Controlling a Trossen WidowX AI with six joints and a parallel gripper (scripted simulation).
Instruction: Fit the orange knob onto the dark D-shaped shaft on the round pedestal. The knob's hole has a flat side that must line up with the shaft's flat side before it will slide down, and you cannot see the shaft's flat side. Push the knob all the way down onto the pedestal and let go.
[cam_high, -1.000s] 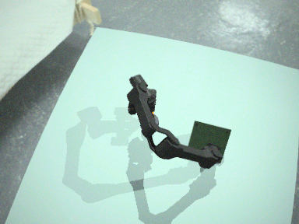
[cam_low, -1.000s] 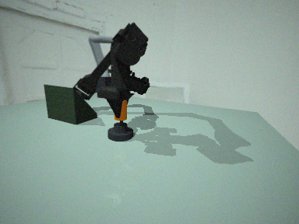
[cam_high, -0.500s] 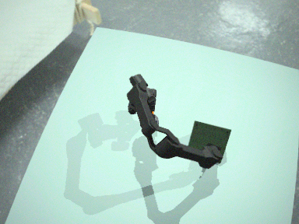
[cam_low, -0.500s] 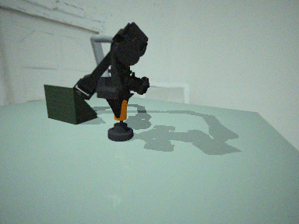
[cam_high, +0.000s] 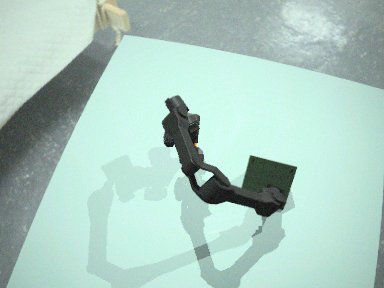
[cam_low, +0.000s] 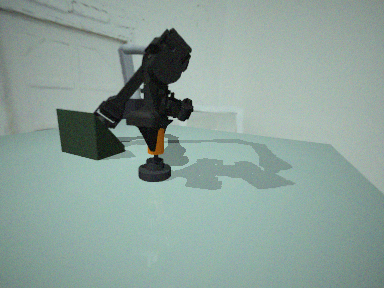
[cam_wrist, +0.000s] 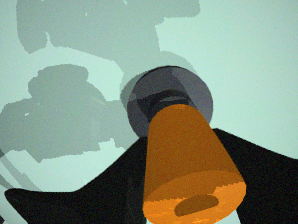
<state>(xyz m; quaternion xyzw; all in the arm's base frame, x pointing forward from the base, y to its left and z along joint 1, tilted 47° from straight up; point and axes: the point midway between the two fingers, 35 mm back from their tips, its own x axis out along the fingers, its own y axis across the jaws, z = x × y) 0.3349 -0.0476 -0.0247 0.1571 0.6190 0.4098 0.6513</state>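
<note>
My gripper tip is now 2 cm below the orange knob. From my gripper tip the other things lie so: dark pedestal (4 cm below).
</note>
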